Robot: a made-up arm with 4 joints. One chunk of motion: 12 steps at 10 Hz.
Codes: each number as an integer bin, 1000 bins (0 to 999) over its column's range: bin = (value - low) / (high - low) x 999, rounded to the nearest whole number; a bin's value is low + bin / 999 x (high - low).
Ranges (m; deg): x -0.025..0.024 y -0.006..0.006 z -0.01..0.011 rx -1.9..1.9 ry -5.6..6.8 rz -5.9..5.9
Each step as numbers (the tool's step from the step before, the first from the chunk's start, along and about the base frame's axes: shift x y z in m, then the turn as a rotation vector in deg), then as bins.
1 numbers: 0.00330 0.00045 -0.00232 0.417 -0.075 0.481
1 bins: 577 537 365 609 445 540
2 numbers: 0.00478 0.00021 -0.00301 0.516 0.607 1.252
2 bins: 607 517 333 635 500 605
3 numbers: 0.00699 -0.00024 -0.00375 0.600 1.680 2.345
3 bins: 652 480 297 657 587 698
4 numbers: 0.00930 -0.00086 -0.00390 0.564 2.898 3.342
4 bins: 699 428 290 648 685 782
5 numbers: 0.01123 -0.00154 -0.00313 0.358 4.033 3.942
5 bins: 739 371 327 594 776 833
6 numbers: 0.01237 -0.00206 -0.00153 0.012 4.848 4.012
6 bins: 762 328 403 503 842 839
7 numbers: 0.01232 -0.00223 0.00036 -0.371 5.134 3.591
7 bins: 761 314 493 402 865 804
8 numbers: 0.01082 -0.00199 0.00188 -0.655 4.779 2.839
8 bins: 730 334 565 327 836 740
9 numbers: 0.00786 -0.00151 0.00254 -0.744 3.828 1.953
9 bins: 670 374 597 304 760 665
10 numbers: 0.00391 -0.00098 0.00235 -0.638 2.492 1.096
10 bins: 589 418 588 332 652 592
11 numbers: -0.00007 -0.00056 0.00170 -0.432 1.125 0.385
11 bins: 508 453 557 386 542 532
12 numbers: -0.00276 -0.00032 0.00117 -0.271 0.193 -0.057
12 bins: 453 473 531 428 467 495
